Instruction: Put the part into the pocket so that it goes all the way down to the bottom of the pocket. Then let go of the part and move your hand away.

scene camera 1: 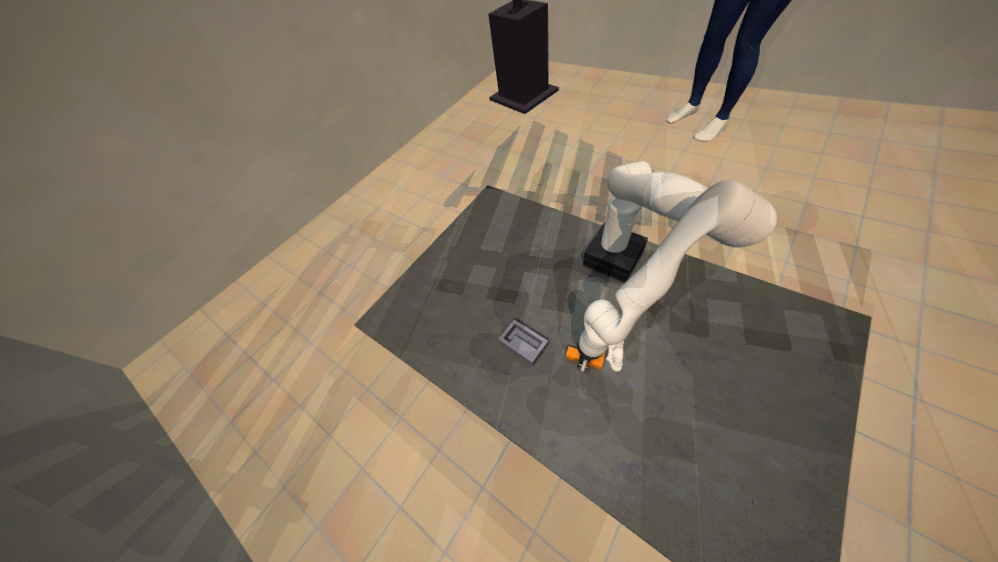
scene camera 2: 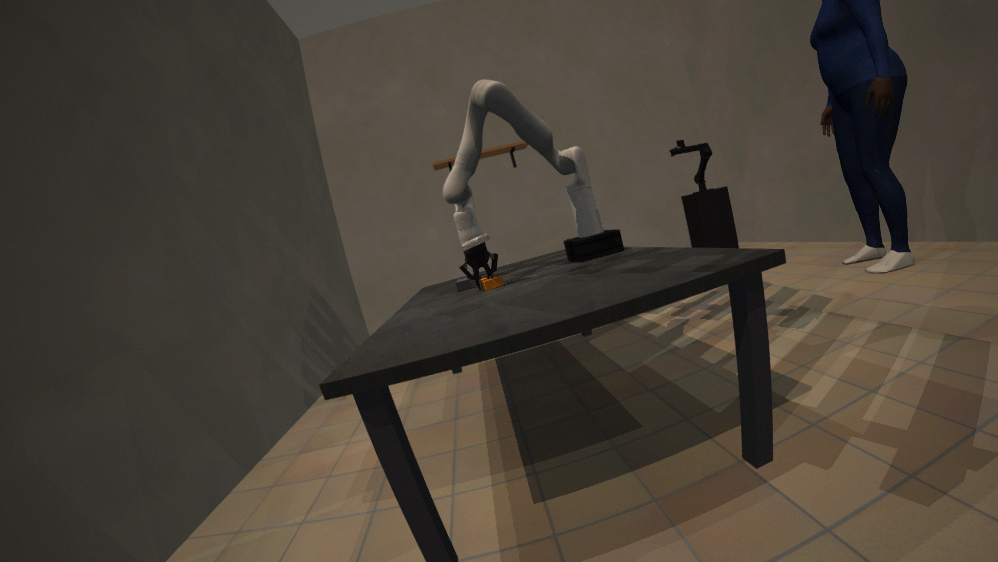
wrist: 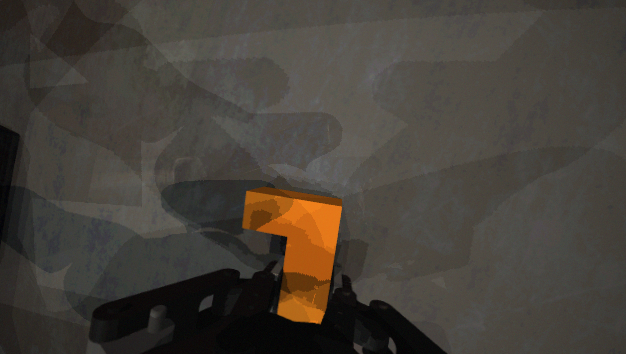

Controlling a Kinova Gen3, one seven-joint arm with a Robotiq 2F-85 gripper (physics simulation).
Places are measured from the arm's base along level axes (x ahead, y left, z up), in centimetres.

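Pixels of known places: gripper, fingertip midpoint: (wrist: 309,273); arm's base at its link origin: (scene camera 1: 614,242) (scene camera 2: 590,234).
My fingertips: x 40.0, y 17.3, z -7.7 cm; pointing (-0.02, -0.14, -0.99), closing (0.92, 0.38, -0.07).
Ahead of a thing's pixels: the offset from my fingertips to its top centre. Level surfaces: height alone.
The orange L-shaped part {dx -1.5, dy -0.1, dz +3.0 cm} (scene camera 1: 574,353) (scene camera 2: 493,283) (wrist: 312,235) is at or very close above the table top; any small gap under it cannot be told. My gripper (scene camera 1: 583,364) (scene camera 2: 486,281) (wrist: 309,273) points down and is shut on the part, with one finger on each side of its long arm. The short arm points left in the wrist view. The grey block with the pocket {dx +9.0, dy -17.5, dz +3.5 cm} (scene camera 1: 518,351) (scene camera 2: 463,285) stands a little to the left of the part in the first scene view. The pocket does not show in the wrist view.
The dark table {dz -0.2 cm} (scene camera 1: 733,418) (scene camera 2: 593,300) carries the block and the arm's black base (scene camera 1: 614,258) (scene camera 2: 593,245). A person (scene camera 1: 740,55) (scene camera 2: 869,139) and a black pedestal (scene camera 1: 520,55) (scene camera 2: 710,217) stand beyond the table. A wooden shelf (scene camera 2: 502,149) hangs on the wall.
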